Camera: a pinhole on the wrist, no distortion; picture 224 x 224 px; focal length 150.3 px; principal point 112.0 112.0 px. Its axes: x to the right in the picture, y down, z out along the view. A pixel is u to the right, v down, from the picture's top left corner.
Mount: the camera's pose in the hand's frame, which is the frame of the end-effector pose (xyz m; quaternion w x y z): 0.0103 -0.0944 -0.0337 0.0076 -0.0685 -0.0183 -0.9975
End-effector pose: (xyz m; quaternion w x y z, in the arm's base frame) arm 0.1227 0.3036 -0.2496 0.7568 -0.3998 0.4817 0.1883
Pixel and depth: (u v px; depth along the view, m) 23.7 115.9 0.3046
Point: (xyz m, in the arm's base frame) 0.4296 0.4182 -0.3610
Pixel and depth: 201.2 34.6 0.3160
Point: 0.1807 0.5997 -0.0989
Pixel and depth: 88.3 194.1 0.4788
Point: 0.6746 0.4283 -0.1482
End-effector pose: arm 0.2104 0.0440 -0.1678 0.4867 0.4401 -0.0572 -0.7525
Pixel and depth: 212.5 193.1 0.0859
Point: 0.0772 0.1217 -0.1814
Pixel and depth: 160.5 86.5 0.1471
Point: 0.0844 0.0507 -0.1194
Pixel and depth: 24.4 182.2 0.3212
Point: -0.1696 -0.1164 -0.2730
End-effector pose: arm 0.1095 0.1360 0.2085 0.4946 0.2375 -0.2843 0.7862
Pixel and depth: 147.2 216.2 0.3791
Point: 0.4654 -0.0052 0.5309
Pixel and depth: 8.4 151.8 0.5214
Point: 0.1650 0.1925 0.8585
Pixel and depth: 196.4 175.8 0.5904
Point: 0.5564 -0.3124 0.5642
